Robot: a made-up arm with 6 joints.
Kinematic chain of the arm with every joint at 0, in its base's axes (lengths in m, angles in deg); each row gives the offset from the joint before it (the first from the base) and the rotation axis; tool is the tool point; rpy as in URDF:
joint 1: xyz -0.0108 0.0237 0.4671 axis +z
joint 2: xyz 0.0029 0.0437 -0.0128 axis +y
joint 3: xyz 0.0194 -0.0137 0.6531 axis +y
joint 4: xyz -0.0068 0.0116 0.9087 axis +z
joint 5: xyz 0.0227 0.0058 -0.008 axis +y
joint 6: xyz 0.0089 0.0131 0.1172 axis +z
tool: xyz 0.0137 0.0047 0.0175 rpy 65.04 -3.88 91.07
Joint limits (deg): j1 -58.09..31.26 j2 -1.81..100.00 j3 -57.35..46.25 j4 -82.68..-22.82 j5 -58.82..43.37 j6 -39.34..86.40
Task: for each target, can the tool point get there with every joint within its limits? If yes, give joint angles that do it. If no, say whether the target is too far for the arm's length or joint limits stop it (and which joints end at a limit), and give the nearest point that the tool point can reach.
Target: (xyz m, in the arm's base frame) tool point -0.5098 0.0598 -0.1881
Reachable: no: joint limits stop it (at a limit: joint 1, joint 2, joint 3, joint 5) | nearest point 0.5579 -0.9082 -0.5600 | short by 1.488 m
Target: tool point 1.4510 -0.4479 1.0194
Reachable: yes | joints -18.12 53.45 20.41 -31.23 26.51 -8.12
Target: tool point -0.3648 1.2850 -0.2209
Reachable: no: joint limits stop it (at a limit: joint 1, joint 2, joint 3, joint 4, joint 5, joint 6) | nearest point 0.9213 0.7474 -0.4967 | short by 1.421 m
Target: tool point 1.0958 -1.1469 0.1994
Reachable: yes | joints -46.21 80.81 24.29 -49.81 25.03 36.70
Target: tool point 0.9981 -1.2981 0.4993
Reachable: yes | joints -51.31 92.15 -10.95 -63.68 29.21 30.45
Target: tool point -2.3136 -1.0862 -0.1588
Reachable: no: too far | nearest point -0.8136 -0.3632 1.5498 | short by 2.386 m
